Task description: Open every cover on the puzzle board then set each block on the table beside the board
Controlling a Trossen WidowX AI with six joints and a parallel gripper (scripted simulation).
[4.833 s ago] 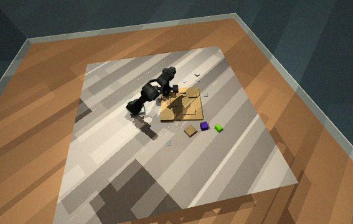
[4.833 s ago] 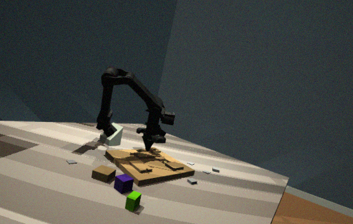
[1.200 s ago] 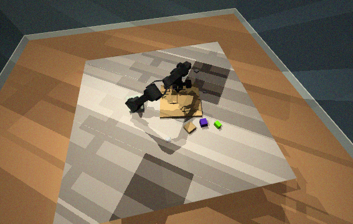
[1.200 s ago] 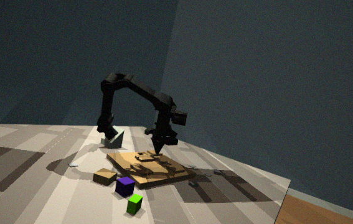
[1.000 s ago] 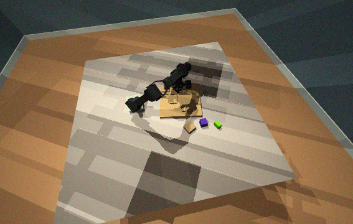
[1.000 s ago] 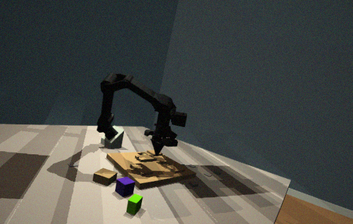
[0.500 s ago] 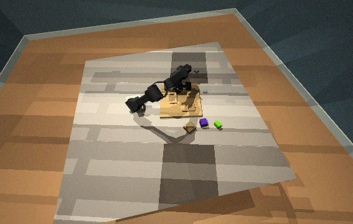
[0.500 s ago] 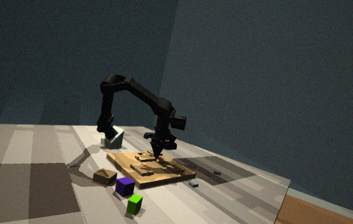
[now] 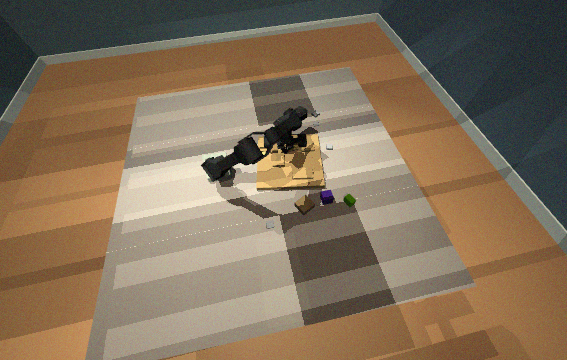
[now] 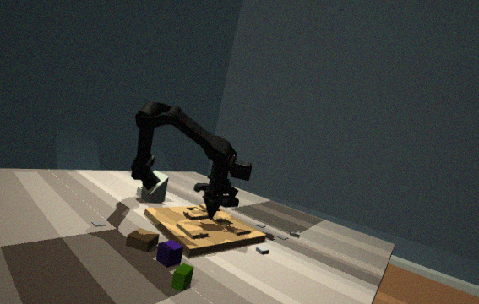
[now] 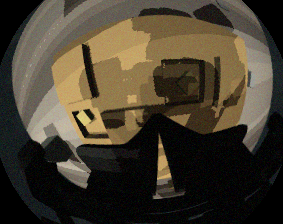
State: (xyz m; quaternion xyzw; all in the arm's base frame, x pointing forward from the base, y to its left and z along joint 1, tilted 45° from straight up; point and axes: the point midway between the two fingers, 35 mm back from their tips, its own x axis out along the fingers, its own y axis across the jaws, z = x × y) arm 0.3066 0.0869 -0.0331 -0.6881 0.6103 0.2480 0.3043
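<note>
My gripper tip is 2 cm short of the tan puzzle board, 3 cm to the left of it and 1 cm above it. Round my gripper tip: purple block: 16 cm ahead, 24 cm to the right, 1 cm below; then brown block: 6 cm ahead, 27 cm to the right, 1 cm below; then green block: 25 cm ahead, 26 cm to the right, 1 cm below.
</note>
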